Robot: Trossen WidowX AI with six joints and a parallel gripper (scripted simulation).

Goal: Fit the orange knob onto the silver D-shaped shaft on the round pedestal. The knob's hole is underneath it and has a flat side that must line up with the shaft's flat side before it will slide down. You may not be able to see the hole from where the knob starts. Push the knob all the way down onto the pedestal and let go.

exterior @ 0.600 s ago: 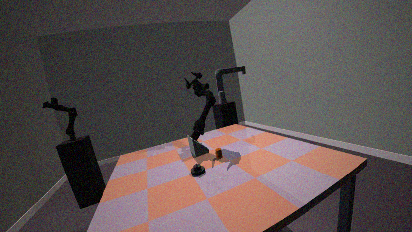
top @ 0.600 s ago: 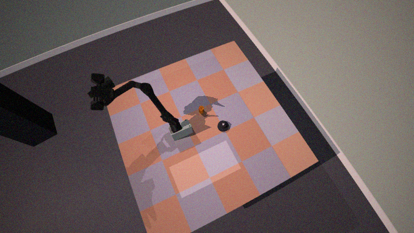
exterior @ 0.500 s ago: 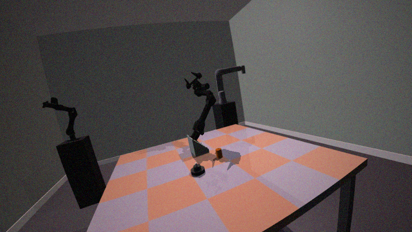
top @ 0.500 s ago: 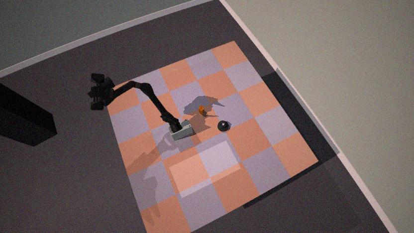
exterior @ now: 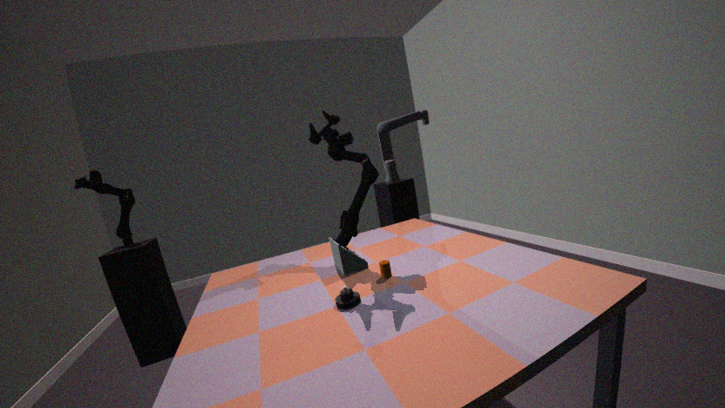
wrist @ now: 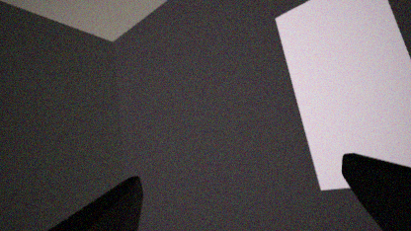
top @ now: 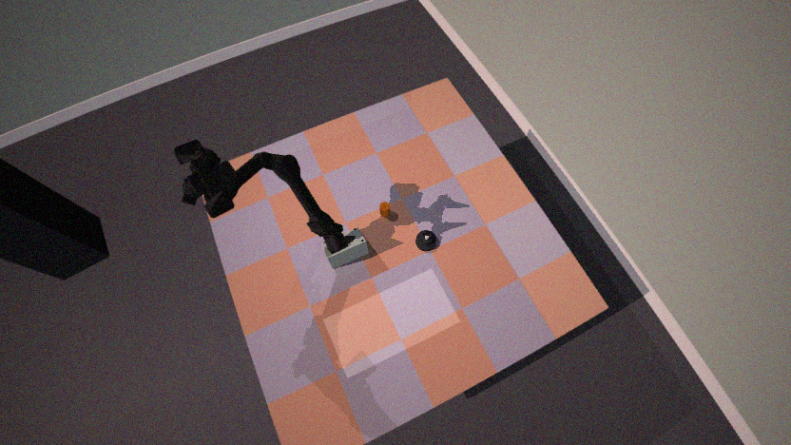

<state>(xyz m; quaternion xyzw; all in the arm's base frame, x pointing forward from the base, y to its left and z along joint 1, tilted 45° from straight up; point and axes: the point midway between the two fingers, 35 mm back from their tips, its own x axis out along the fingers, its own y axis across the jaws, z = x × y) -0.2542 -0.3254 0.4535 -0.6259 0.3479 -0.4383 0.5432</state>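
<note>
Right now my gripper tip is 43 cm short of the orange knob, 1 cm to the right of it and 66 cm above it. The rest, counted from my gripper tip: black round pedestal: 51 cm ahead, 19 cm to the right, 67 cm below.
</note>
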